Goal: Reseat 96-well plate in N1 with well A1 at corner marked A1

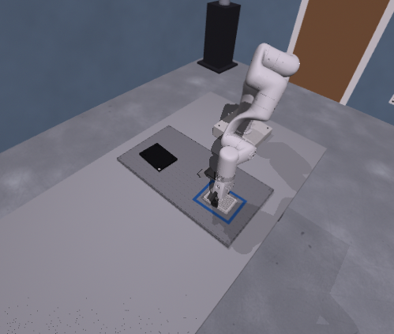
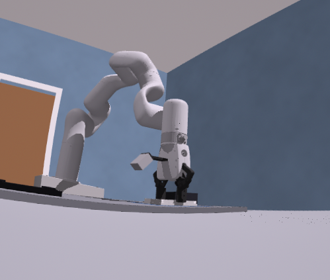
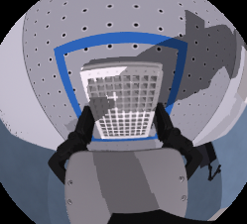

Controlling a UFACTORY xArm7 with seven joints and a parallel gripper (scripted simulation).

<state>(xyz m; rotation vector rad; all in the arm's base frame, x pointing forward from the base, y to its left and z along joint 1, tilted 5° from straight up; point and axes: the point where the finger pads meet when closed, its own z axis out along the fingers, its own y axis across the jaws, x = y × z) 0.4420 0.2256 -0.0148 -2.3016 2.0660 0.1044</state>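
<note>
Now: hand 10 mm above the white 96-well plate. Round my hand: black plate nest N1: 390 mm to the right, 30 mm ahead, 10 mm below.
</note>
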